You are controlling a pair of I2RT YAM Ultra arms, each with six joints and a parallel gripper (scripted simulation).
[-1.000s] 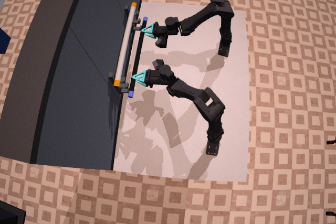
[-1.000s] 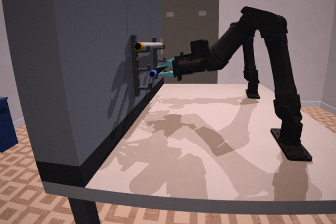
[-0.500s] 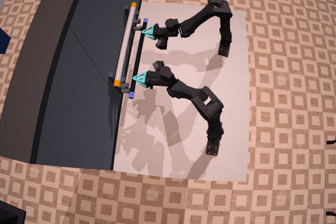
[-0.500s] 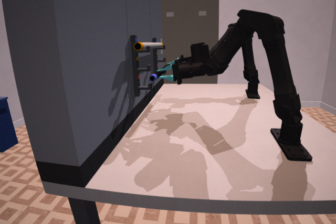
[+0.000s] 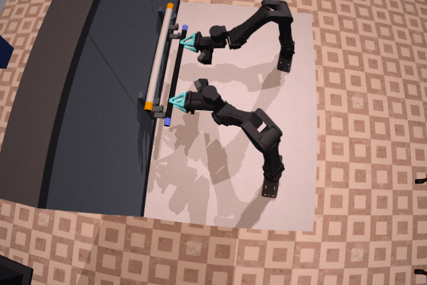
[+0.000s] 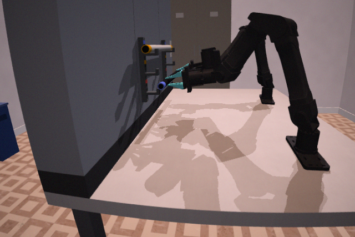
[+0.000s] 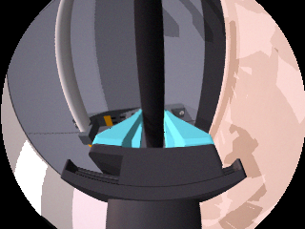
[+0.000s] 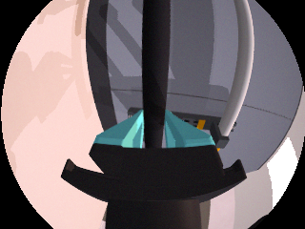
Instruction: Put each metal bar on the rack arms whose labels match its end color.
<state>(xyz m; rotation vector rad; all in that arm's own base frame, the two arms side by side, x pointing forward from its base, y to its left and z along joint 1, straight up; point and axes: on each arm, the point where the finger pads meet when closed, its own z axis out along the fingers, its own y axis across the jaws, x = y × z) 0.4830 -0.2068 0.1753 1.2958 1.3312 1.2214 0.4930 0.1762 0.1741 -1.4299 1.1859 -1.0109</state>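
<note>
The dark metal bar lies 20 mm ahead of my left hand and 150 mm to the right of it. The rest, counted from my left hand: pale metal bar 70 mm ahead, 160 mm to the right, 130 mm above; then tall grey wall panel 170 mm ahead, 90 mm to the right, 250 mm above.
Now: the dark metal bar 1 cm behind my right hand and 15 cm to the left of it. Also, from my right hand: pale metal bar: 5 cm ahead, 14 cm to the left, 13 cm above; then tall grey wall panel: 14 cm ahead, 20 cm to the left, 25 cm above.
</note>
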